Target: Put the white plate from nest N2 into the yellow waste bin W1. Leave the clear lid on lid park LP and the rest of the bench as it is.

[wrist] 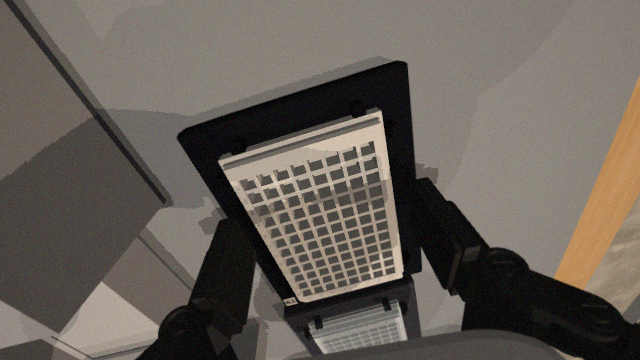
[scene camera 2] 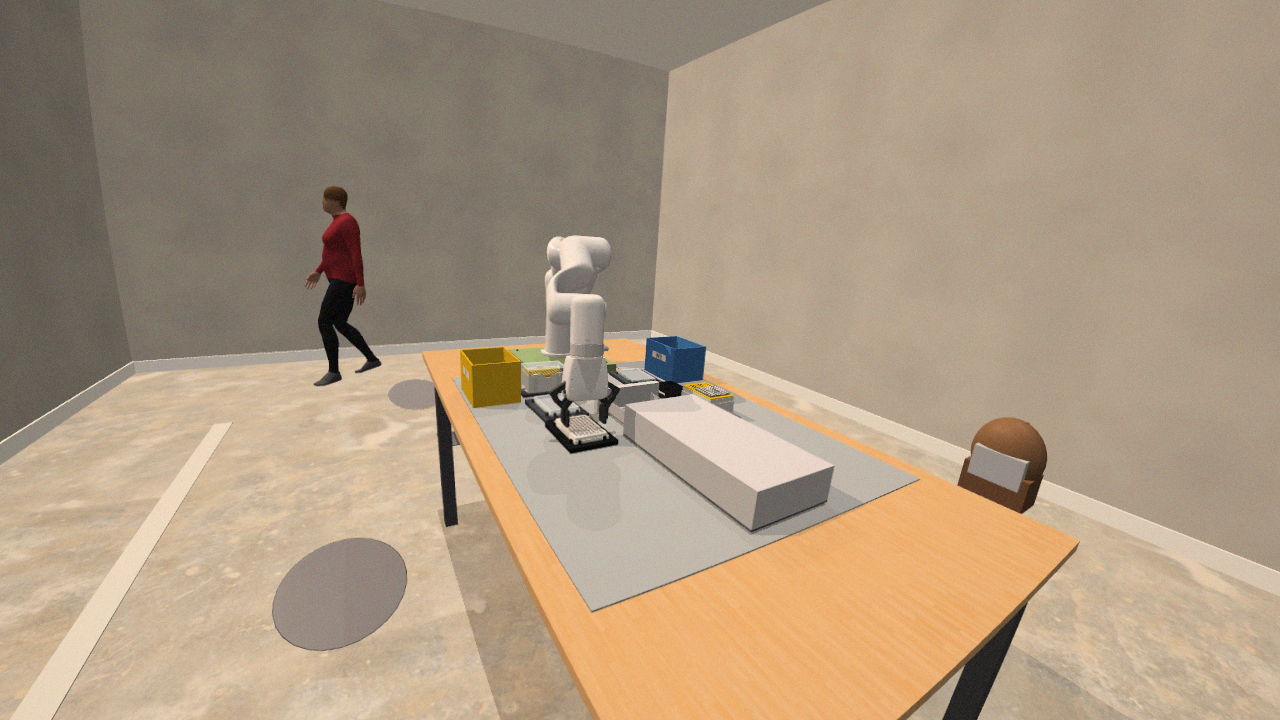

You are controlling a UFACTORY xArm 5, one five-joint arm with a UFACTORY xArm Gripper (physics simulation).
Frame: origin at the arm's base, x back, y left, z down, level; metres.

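Seen in the pictures: gripper, fingertip midpoint: point(wrist: 326, 219) point(scene camera 2: 584, 424); arm's base at its link origin: point(scene camera 2: 558, 353).
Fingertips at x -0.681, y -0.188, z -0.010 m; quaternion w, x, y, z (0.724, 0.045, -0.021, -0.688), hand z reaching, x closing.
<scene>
Offsets run from my fingertips to a thing's top centre. "pt": to the spot under its first point.
The white plate @(dx +0.025, dy +0.002, dz +0.013 m) point(scene camera 2: 583, 430) point(wrist: 345, 137), with a grid of square wells, lies in a black nest @(dx +0.026, dy +0.001, dz +0.018 m) point(scene camera 2: 592, 445) point(wrist: 300, 112) on the grey mat. The nest's label is not readable. My gripper point(scene camera 2: 585, 419) point(wrist: 326, 219) is open and empty, with one finger on each side of the white plate; contact with it cannot be made out. The yellow waste bin @(dx +0.382, dy -0.134, dz -0.080 m) point(scene camera 2: 492, 380) stands beyond the nests, at the left table edge in the scene view. Which thing is the clear lid on its park, I cannot tell.
A second black nest with a glassy gridded plate @(pt dx +0.153, dy -0.013, dz +0.014 m) point(scene camera 2: 556, 408) point(wrist: 360, 337) adjoins the first. A long pale box point(scene camera 2: 716, 447) point(wrist: 45, 215) stands beside them. A blue bin @(dx +0.386, dy +0.512, dz -0.080 m) point(scene camera 2: 675, 360) and a yellow-topped rack @(dx +0.026, dy +0.380, dz -0.037 m) point(scene camera 2: 709, 391) stand farther back. A person in red point(scene camera 2: 341, 250) is on the floor beyond.
</scene>
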